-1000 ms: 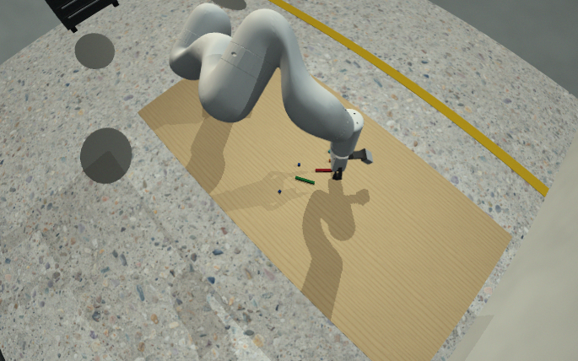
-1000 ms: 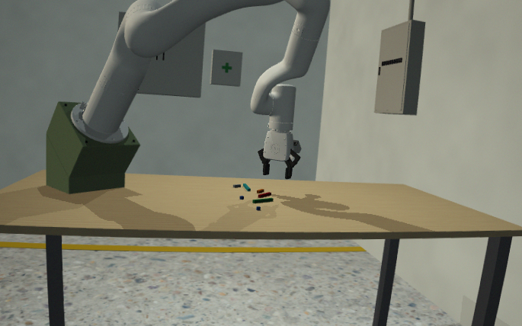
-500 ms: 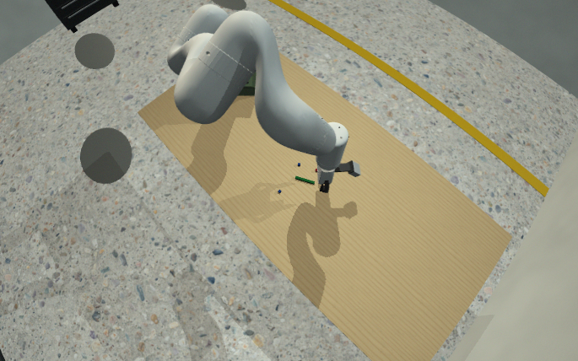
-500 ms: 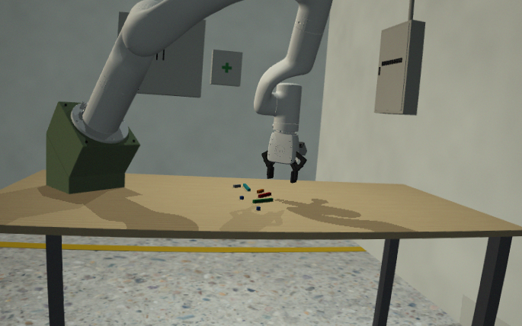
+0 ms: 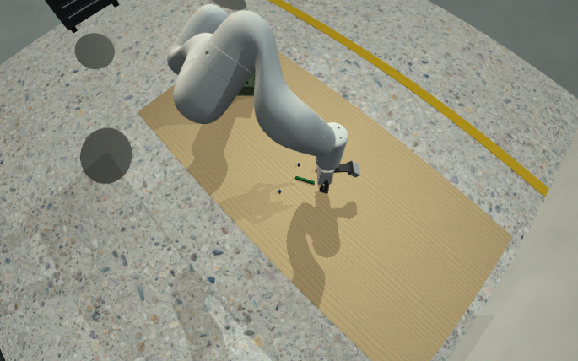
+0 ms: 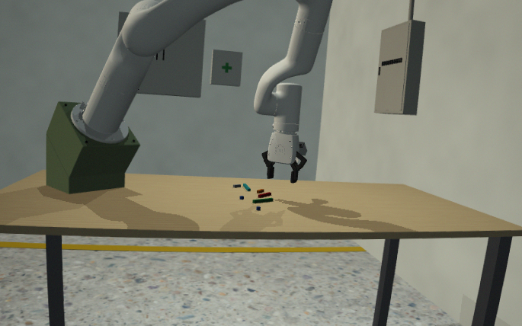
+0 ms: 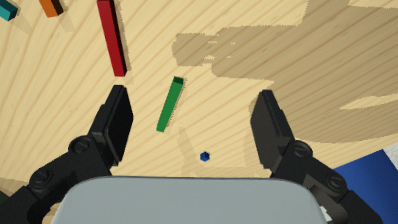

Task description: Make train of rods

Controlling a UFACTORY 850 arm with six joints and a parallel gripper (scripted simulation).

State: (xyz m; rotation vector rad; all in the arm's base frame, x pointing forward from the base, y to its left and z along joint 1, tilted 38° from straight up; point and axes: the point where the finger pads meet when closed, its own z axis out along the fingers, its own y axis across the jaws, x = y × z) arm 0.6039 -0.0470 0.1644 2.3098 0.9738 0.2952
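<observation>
Now: the grey rod 100 mm behind my hand, 220 mm to the left of it and 70 mm below it. Also, from my hand: green rod: 70 mm behind, 20 mm to the right, 70 mm below; red rod: 30 mm behind, 60 mm to the left, 70 mm below; orange rod: 30 mm behind, 130 mm to the left, 70 mm below.
</observation>
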